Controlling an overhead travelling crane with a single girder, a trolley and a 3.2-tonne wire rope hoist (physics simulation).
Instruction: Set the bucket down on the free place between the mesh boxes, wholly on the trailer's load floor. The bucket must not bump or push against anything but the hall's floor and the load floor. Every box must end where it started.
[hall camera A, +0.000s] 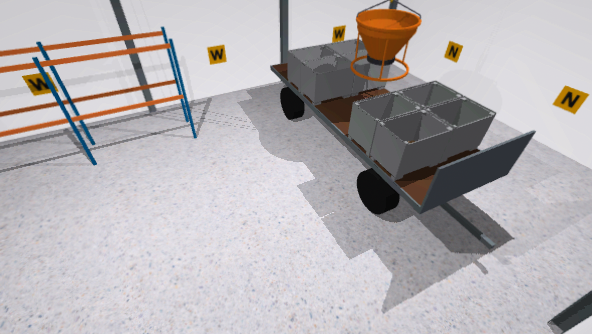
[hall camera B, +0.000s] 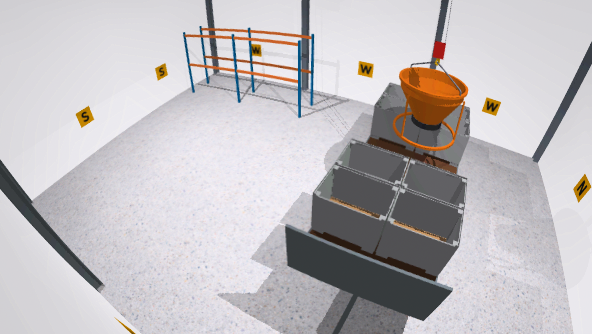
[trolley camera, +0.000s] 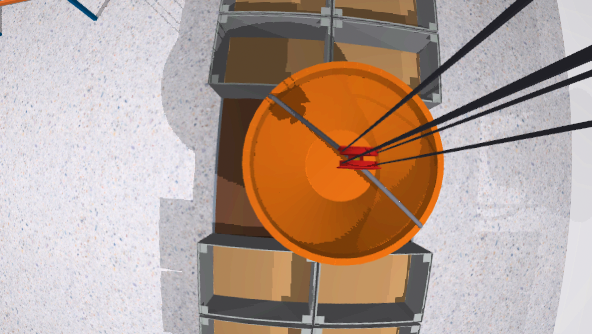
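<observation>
The orange bucket (hall camera A: 387, 37) (hall camera B: 431, 105) (trolley camera: 325, 175) hangs upright from my hook (hall camera A: 392, 2) (hall camera B: 437, 62), above the gap between the two box groups. In the trolley camera its rim overlaps boxes on both sides of the gap; its foot ring is hidden there. In both hall views the foot ring hangs in the air; its exact clearance to the box tops is unclear. The grey boxes near the headboard (hall camera A: 417, 155) (hall camera B: 345, 215) (trolley camera: 315, 285) and the far boxes (hall camera A: 335, 82) (hall camera B: 390, 120) (trolley camera: 327, 45) stand upright. Brown load floor (hall camera A: 335, 112) (hall camera B: 387, 146) (trolley camera: 232, 150) shows between them.
The trailer's dark headboard (hall camera A: 477, 170) (hall camera B: 365, 275) stands at the drawbar end. A blue and orange rack (hall camera A: 189, 111) (hall camera B: 299, 80) stands near the W wall, apart from the trailer. Dark columns stand along the walls. The red hook block (hall camera B: 439, 50) (trolley camera: 359, 165) is above the bucket.
</observation>
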